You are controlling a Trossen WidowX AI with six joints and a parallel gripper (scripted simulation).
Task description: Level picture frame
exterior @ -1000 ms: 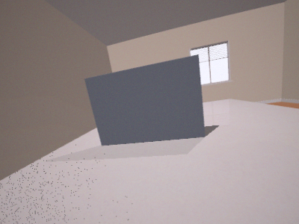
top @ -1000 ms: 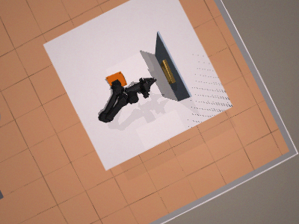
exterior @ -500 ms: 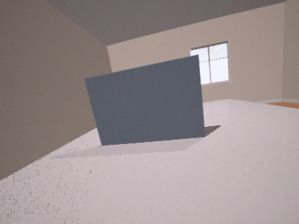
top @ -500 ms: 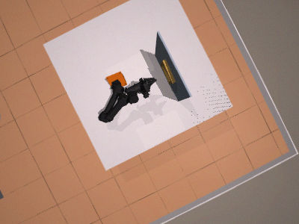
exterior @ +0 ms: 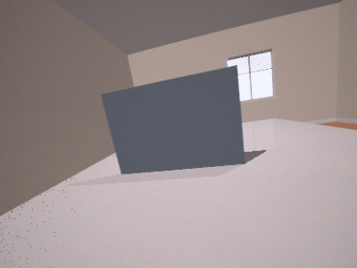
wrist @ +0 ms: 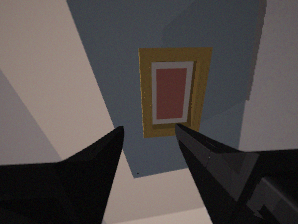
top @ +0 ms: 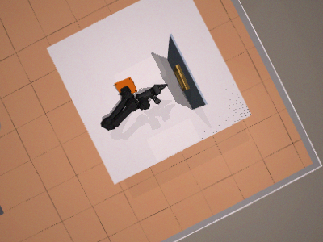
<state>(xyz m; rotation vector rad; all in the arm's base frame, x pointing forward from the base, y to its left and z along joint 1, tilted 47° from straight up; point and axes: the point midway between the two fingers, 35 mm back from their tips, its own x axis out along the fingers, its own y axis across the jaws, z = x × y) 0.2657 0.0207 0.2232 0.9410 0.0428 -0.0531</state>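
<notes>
Right now the picture frame is 120 mm ahead of my gripper tip, 10 mm to the left of it and 50 mm below it. Also, from my gripper tip: wall panel 140 mm ahead, 10 mm to the left, 70 mm below.
</notes>
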